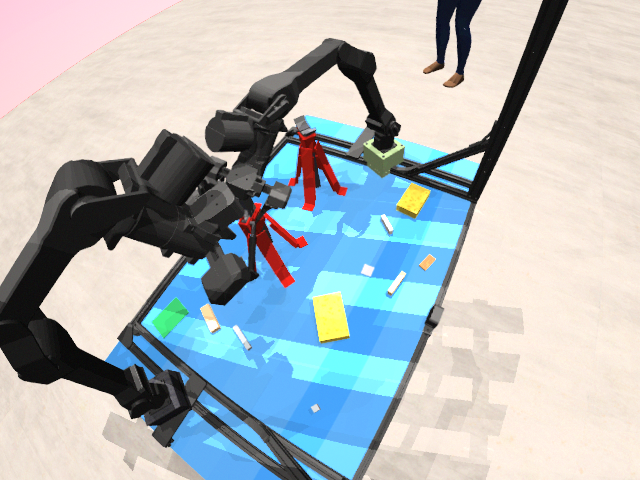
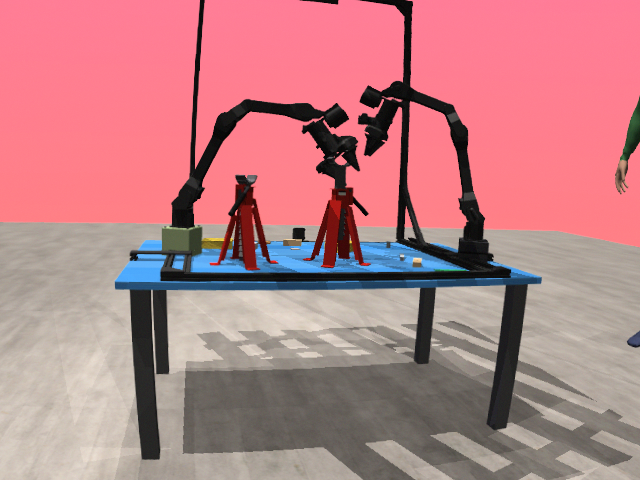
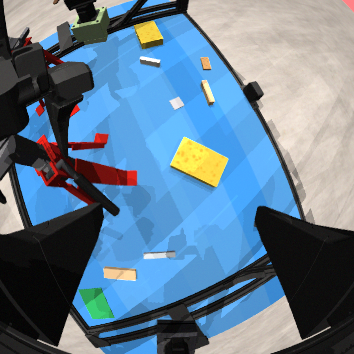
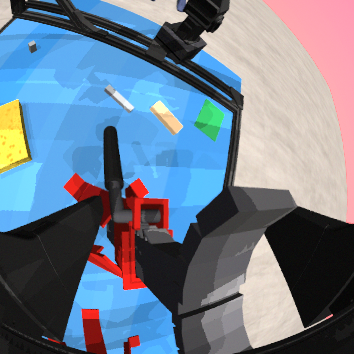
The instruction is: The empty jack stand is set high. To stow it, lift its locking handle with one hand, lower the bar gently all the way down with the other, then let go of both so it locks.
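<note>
Two red jack stands are on the blue table. The nearer stand [image 1: 272,252] [image 2: 339,229] [image 3: 102,173] [image 4: 128,253] has its dark bar raised, with the grey saddle [image 4: 225,225] [image 2: 334,168] on top. Its black locking handle [image 3: 91,191] [image 4: 112,158] [image 2: 360,207] sticks out sideways. My right gripper [image 1: 265,202] [image 2: 345,159] [image 4: 180,203] is open, its fingers on either side of the saddle. My left gripper [image 1: 225,283] [image 2: 370,143] [image 3: 181,213] is open and empty, hanging higher beside the stand, above the handle. The other stand [image 1: 313,164] [image 2: 244,224] is farther back.
Two yellow sponges [image 1: 330,316] [image 1: 413,200] [image 3: 199,161], several small blocks and a green patch [image 1: 170,316] [image 3: 95,303] lie on the table. A black frame [image 1: 413,348] edges the table, with a tall post [image 1: 518,95]. A person [image 1: 453,38] stands behind it.
</note>
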